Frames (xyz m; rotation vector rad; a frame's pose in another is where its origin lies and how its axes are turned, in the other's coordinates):
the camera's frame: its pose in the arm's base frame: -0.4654 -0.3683 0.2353 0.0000 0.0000 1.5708
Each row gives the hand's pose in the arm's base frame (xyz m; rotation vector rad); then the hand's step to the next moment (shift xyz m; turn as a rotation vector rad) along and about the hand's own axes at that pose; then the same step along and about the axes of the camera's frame.
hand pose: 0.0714 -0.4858 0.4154 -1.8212 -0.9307 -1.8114
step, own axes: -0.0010 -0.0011 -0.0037 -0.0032 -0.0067 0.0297
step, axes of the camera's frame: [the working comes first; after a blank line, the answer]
step, axes of the arm's base frame: -0.0033 -0.0020 -0.0009 0.0167 0.0249 -0.0065

-0.0020 0.0033 -0.0009 0.0249 -0.0167 -0.0065
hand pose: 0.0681 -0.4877 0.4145 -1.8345 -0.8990 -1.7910
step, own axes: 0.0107 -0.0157 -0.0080 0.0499 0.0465 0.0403
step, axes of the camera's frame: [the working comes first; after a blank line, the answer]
step, axes of the arm's base frame: -0.0171 0.0071 0.0090 0.0593 0.0031 0.0525

0.0071 0.0171 0.0090 0.0031 -0.0593 0.0525
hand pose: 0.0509 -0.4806 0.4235 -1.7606 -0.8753 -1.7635
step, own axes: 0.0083 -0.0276 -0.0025 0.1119 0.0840 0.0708
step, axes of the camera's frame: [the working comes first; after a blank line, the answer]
step, axes of the arm's base frame: -0.0223 0.0175 0.0057 0.1048 0.0062 0.1165

0.0175 0.0223 0.0057 0.0062 -0.1048 0.1165
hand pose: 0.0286 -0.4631 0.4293 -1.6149 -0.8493 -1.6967
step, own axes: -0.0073 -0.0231 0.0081 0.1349 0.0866 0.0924
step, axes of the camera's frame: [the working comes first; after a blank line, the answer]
step, axes of the arm's base frame: -0.0136 0.0202 -0.0076 0.1186 0.0218 0.1403

0.0202 0.0136 -0.0076 0.0218 -0.1186 0.1403
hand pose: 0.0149 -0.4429 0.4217 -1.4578 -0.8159 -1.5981
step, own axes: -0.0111 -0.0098 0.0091 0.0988 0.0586 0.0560
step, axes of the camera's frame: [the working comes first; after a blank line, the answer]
step, axes of the arm's base frame: -0.0043 0.0140 -0.0093 0.0771 0.0080 0.1016

0.0140 0.0043 -0.0093 0.0080 -0.0771 0.1016
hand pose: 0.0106 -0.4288 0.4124 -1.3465 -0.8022 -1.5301
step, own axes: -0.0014 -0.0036 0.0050 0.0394 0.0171 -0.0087
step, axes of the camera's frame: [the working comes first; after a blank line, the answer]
step, axes of the arm's base frame: -0.0014 0.0061 -0.0001 0.0132 -0.0226 0.0352

0.0061 0.0014 -0.0001 -0.0226 -0.0132 0.0352
